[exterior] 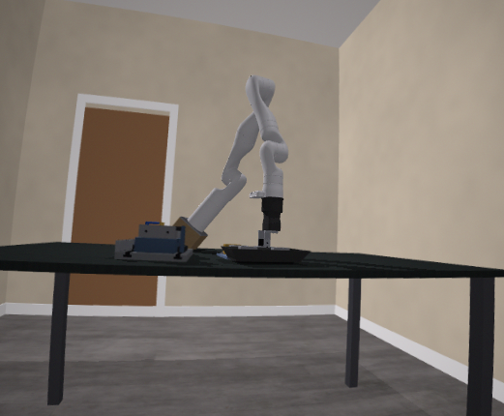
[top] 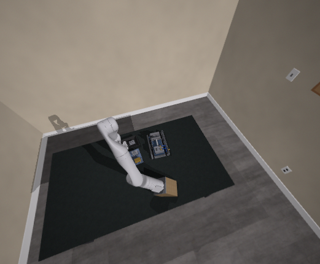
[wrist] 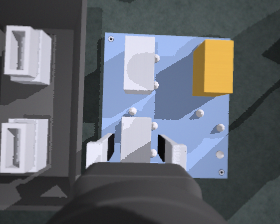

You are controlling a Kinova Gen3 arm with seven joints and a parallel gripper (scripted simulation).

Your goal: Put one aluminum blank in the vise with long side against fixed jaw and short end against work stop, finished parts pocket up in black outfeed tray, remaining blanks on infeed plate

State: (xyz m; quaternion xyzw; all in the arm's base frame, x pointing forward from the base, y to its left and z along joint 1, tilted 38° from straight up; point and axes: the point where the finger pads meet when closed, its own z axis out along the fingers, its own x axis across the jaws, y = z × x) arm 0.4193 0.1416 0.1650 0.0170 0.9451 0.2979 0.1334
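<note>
My gripper is now 5 cm to the left of the bluish plate, 5 cm above it and 4 cm past it. Also, from my hand: vise (34 cm to the right, 2 cm ahead, 1 cm below); yellow brass blank (9 cm to the right, 9 cm behind, 3 cm below).
</note>
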